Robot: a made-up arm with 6 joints. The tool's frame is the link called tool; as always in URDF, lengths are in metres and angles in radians. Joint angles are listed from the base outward. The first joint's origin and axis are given. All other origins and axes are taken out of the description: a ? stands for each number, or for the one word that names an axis. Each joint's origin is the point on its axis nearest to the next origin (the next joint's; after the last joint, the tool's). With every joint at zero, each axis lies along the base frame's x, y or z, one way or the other. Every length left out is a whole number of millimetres.
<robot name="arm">
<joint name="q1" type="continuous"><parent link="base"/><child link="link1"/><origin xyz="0 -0.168 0.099" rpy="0 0 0"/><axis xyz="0 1 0"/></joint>
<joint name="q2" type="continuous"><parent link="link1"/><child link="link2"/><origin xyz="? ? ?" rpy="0 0 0"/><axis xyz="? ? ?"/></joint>
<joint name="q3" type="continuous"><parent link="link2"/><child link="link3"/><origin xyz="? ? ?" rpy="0 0 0"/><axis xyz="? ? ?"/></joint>
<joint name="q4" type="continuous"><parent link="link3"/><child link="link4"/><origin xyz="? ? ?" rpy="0 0 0"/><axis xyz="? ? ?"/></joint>
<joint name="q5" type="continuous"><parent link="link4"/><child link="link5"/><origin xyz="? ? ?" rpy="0 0 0"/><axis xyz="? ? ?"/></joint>
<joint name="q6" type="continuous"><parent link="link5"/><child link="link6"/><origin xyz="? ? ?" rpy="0 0 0"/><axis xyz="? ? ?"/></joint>
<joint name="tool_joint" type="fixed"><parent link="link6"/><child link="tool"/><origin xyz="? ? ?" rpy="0 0 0"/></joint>
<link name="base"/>
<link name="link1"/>
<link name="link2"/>
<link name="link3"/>
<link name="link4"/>
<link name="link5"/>
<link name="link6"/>
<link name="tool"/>
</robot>
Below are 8 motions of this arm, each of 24 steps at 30 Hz.
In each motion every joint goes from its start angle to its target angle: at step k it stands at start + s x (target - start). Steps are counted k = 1, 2, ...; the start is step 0. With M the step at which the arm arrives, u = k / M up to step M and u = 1 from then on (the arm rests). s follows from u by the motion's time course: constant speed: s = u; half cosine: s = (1 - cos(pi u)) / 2; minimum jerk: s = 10 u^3 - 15 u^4 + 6 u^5.
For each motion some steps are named. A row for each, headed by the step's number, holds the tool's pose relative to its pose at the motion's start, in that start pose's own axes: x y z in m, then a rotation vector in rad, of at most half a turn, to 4 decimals.
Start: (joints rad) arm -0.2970 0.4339 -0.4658 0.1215 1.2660 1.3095
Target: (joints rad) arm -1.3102 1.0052 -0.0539 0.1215 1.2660 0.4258
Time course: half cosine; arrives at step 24
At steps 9, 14, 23, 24:
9: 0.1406 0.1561 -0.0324 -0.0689 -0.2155 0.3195
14: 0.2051 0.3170 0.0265 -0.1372 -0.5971 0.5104
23: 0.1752 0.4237 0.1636 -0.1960 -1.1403 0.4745
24: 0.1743 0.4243 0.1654 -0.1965 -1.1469 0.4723

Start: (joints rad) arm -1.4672 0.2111 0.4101 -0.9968 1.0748 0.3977
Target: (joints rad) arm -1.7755 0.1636 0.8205 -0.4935 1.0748 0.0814
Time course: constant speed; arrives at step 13
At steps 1, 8, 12, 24:
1: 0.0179 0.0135 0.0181 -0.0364 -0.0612 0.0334
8: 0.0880 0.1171 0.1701 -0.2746 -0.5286 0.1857
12: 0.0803 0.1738 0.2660 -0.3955 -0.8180 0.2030
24: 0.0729 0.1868 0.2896 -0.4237 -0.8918 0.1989

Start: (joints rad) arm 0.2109 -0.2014 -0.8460 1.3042 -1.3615 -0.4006
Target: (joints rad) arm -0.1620 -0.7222 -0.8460 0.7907 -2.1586 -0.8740
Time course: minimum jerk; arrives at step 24
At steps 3, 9, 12, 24:
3: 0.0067 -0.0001 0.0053 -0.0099 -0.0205 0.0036
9: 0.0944 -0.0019 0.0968 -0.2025 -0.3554 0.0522
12: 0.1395 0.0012 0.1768 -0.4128 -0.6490 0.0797
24: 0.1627 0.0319 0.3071 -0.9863 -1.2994 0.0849

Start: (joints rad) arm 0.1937 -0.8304 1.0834 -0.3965 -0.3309 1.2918
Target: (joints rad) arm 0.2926 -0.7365 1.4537 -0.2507 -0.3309 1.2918
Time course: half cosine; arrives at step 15
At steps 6, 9, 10, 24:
6: -0.0290 -0.0263 0.0432 -0.1882 0.0265 -0.0973
9: -0.0555 -0.0404 0.0846 -0.3563 0.0562 -0.1828
10: -0.0636 -0.0429 0.0977 -0.4083 0.0665 -0.2089
24: -0.0841 -0.0453 0.1322 -0.5442 0.0959 -0.2761

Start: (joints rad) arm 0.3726 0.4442 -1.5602 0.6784 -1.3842 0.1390
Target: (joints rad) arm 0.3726 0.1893 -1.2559 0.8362 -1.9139 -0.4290
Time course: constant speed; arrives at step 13
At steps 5, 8, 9, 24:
5: -0.0111 0.0602 -0.0386 -0.2243 0.0857 0.2016
8: -0.0240 0.0949 -0.0585 -0.3490 0.1169 0.3316
9: -0.0293 0.1062 -0.0644 -0.3886 0.1237 0.3762
24: -0.0550 0.1490 -0.0838 -0.5361 0.1322 0.5593

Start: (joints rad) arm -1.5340 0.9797 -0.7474 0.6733 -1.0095 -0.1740
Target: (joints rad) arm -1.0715 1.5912 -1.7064 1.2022 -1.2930 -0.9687
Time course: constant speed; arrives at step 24
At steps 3, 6, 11, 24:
3: -0.0445 0.0223 -0.0052 -0.0809 0.0186 0.0877
6: -0.0907 0.0411 -0.0075 -0.1609 0.0272 0.1775
11: -0.1707 0.0642 -0.0049 -0.2913 0.0187 0.3301
24: -0.3807 0.0694 0.0345 -0.6003 -0.1384 0.7194

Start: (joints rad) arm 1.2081 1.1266 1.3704 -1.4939 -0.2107 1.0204
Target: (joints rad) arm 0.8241 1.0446 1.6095 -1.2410 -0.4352 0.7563
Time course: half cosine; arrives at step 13
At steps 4, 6, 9, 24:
4: 0.0206 -0.0060 0.0116 -0.1527 -0.0304 0.0037
6: 0.0401 -0.0128 0.0251 -0.3097 -0.0591 -0.0060
9: 0.0662 -0.0239 0.0489 -0.5460 -0.0952 -0.0470
24: 0.0798 -0.0313 0.0654 -0.6892 -0.1113 -0.0884

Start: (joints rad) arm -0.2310 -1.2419 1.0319 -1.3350 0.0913 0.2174
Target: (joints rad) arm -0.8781 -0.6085 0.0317 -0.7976 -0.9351 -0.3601
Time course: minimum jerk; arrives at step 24
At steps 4, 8, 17, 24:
4: -0.0006 0.0046 -0.0008 -0.0265 0.0111 0.0583
8: -0.0118 0.0244 -0.0040 -0.1560 0.0496 0.3480
17: -0.1204 0.0021 0.0094 -0.5659 -0.0428 1.4362
24: -0.1436 -0.0328 0.0220 -0.6328 -0.1193 1.6986

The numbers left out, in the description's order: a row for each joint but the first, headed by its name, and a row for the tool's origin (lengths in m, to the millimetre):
q2: xyz -0.207 0 0.018, axis -1 0 0
q3: xyz 0 0.102 -0.287, axis -1 0 0
q4: xyz 0 -0.083 0.012, axis -1 0 0
q5: xyz 0 -0.054 -0.257, axis 0 0 -1
q6: xyz 0.314 0.058 0, axis 1 0 0
tool: xyz 0 -0.012 0.007

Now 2 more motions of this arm.
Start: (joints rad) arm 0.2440 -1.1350 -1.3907 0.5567 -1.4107 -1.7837
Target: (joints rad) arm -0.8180 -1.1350 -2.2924 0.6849 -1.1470 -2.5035
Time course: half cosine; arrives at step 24
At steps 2, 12, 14, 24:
2: -0.0005 -0.0045 0.0027 -0.0031 -0.0093 -0.0142
12: -0.0463 -0.1561 0.0646 0.0191 -0.1744 -0.3950
14: -0.0682 -0.2020 0.0710 0.0586 -0.1908 -0.4780
24: -0.1418 -0.3336 0.0514 0.2308 -0.1985 -0.6345

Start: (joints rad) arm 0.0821 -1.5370 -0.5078 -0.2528 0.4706 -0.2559
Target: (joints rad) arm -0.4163 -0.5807 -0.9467 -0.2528 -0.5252 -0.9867
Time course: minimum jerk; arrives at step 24
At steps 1, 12, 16, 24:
1: 0.0000 0.0000 0.0001 -0.0009 -0.0002 0.0009
12: 0.0006 -0.0098 0.0997 -0.6372 -0.2265 0.6790
16: -0.0265 -0.0195 0.1541 -0.9504 -0.4443 1.0820
24: -0.0514 -0.0378 0.1948 -1.1326 -0.6468 1.3767

